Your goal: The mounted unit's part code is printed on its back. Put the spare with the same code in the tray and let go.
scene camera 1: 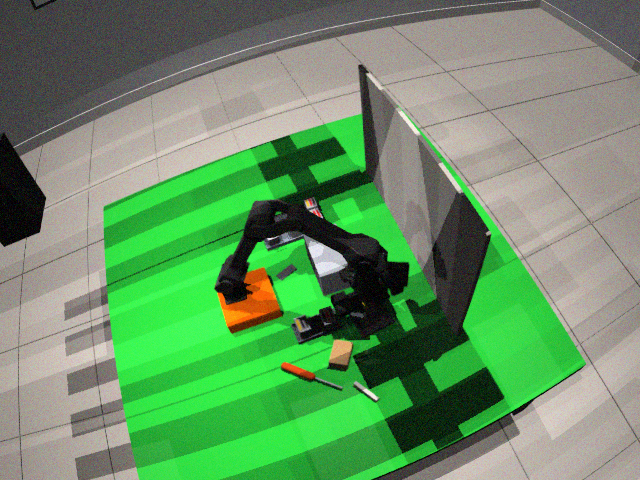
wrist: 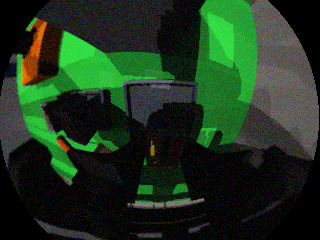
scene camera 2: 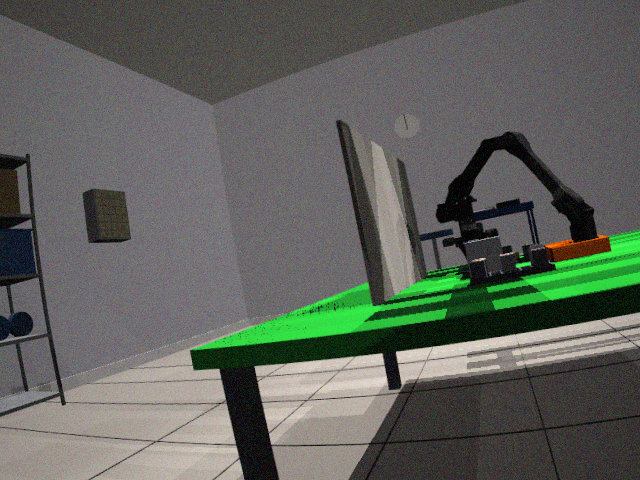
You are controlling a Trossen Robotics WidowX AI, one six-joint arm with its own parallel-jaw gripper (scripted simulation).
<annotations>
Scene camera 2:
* gripper: 475, 263
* tall grey panel: 385, 215
</annotations>
